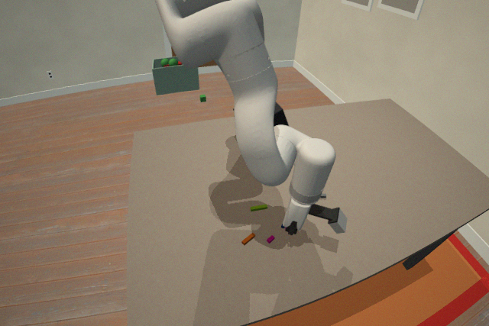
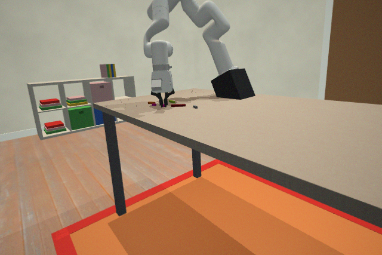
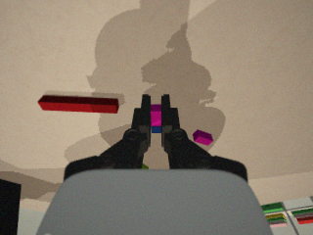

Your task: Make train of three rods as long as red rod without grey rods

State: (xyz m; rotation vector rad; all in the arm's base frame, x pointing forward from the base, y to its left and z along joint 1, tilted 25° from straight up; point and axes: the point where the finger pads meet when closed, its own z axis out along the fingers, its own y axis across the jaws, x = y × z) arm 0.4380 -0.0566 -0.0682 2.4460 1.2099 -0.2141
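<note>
The blue rod is 20 mm to the right of my hand, 20 mm below it and 20 mm behind it. Also, from my hand: red rod 50 mm to the left, 50 mm behind, 20 mm below; lime rod 90 mm behind, 70 mm to the right, 20 mm below; orange rod 130 mm to the right, 20 mm below.
</note>
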